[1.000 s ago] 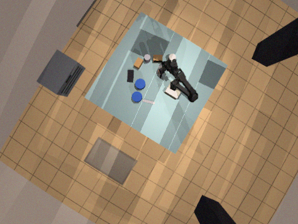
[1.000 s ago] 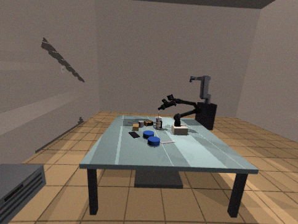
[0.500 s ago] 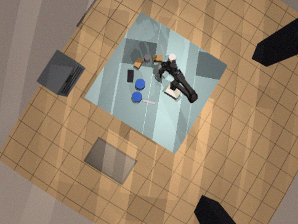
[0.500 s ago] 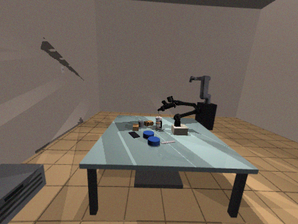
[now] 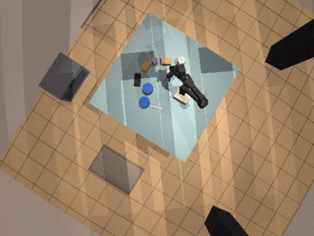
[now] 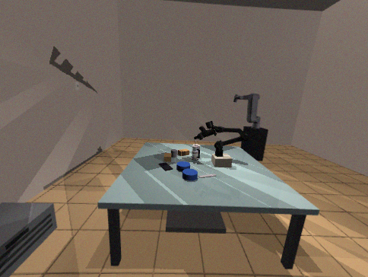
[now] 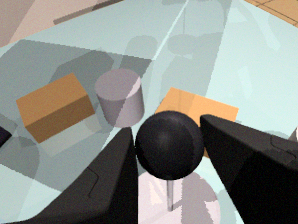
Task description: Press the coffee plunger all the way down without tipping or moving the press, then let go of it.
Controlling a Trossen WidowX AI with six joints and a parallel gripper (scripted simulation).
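The coffee press lies 11 cm below my gripper tip, 2 cm to the left of it and 2 cm behind it. Round my gripper tip: pale stick (39 cm to the left, 22 cm below, 4 cm behind).
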